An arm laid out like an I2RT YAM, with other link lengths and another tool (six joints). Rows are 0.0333 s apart.
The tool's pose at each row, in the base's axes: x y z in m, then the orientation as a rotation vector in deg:
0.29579, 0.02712, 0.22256, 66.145, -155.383, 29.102
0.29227, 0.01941, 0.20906, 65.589, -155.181, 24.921
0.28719, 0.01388, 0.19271, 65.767, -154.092, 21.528
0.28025, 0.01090, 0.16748, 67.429, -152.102, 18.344
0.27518, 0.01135, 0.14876, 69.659, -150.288, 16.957
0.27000, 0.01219, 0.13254, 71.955, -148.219, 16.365
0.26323, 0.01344, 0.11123, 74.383, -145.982, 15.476
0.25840, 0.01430, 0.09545, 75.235, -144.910, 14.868
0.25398, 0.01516, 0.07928, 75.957, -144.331, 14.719
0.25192, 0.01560, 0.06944, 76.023, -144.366, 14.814
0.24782, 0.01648, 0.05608, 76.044, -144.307, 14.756
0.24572, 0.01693, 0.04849, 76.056, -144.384, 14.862
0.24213, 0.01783, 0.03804, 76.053, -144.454, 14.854
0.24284, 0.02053, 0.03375, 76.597, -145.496, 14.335
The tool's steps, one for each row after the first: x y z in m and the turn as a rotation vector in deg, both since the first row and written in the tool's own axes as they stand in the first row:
0.00401, 0.00091, 0.01540, -2.928, -0.094, -0.097
0.00688, 0.00506, 0.03267, -5.394, 0.247, -0.885
0.00696, 0.01440, 0.05729, -7.638, 0.625, -2.844
0.00518, 0.02300, 0.07459, -8.521, 0.834, -4.924
0.00388, 0.03131, 0.08942, -8.908, 1.310, -7.103
0.00205, 0.04229, 0.10885, -9.482, 1.749, -9.459
0.00061, 0.05025, 0.12326, -9.943, 2.061, -10.440
-0.00122, 0.05801, 0.13804, -10.009, 2.127, -11.098
-0.00271, 0.06222, 0.14705, -9.922, 2.084, -11.110
-0.00402, 0.06907, 0.15920, -9.970, 2.109, -11.152
-0.00489, 0.07276, 0.16611, -9.878, 2.062, -11.116
-0.00579, 0.07852, 0.17554, -9.868, 2.007, -11.083
-0.00924, 0.08082, 0.17855, -9.834, 0.810, -10.937

